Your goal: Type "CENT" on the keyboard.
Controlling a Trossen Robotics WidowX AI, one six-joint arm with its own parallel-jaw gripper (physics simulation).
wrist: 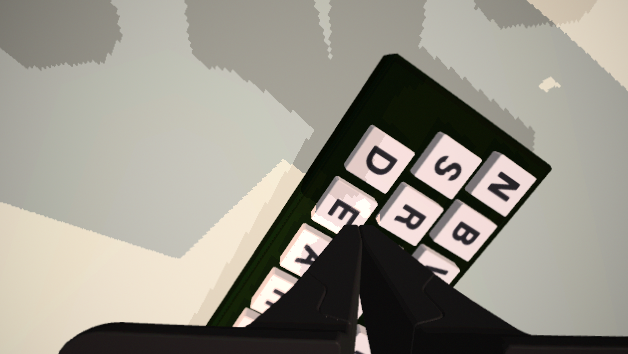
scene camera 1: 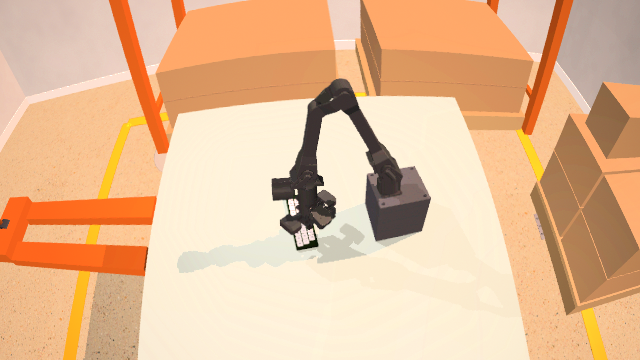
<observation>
In view: the gripper (scene camera 1: 309,229), an E key (wrist: 342,203) and an N key (wrist: 500,183).
The gripper shows as well in the wrist view (wrist: 357,238).
</observation>
